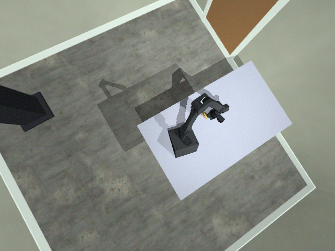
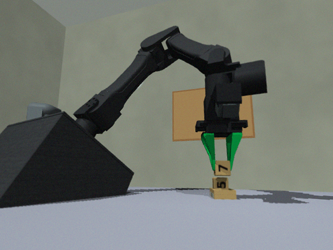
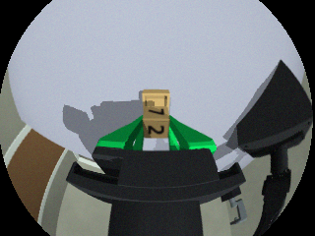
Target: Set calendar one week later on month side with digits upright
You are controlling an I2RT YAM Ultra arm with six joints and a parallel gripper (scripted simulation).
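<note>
My gripper is now right at the wooden cube. From my hand the other things lie so: wooden tray: 20 mm to the left, 50 mm below.
</note>
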